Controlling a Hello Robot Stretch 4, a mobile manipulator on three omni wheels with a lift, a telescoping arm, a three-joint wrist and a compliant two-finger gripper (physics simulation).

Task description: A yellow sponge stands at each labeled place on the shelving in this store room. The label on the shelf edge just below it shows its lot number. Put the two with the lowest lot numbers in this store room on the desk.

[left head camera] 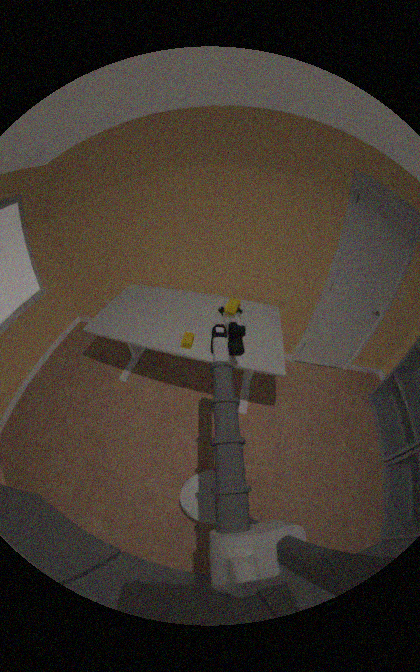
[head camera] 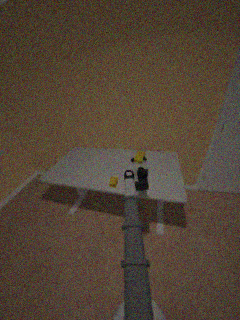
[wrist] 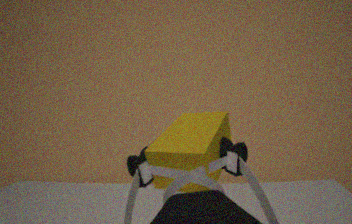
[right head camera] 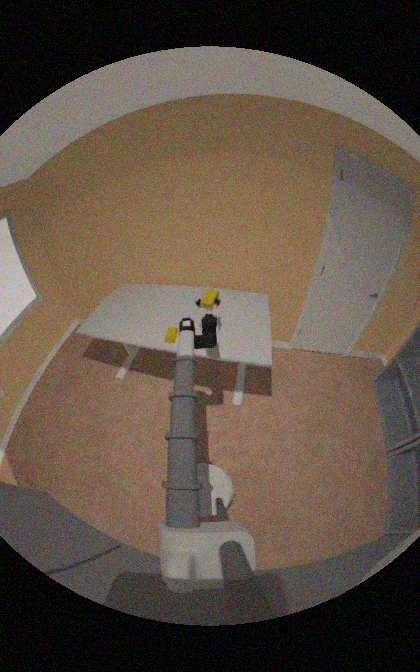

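Note:
My gripper is shut on a yellow sponge, which sits tilted between the two black fingertips. In the head views the gripper and this sponge are over the back right part of the white desk. Whether the held sponge touches the desk top, I cannot tell. Another yellow sponge lies on the desk near its front edge, left of the arm. No lot labels are readable.
The extended arm reaches over the floor to the desk. A grey door is right of the desk. Grey shelving stands at the right edge. A wall is behind the desk.

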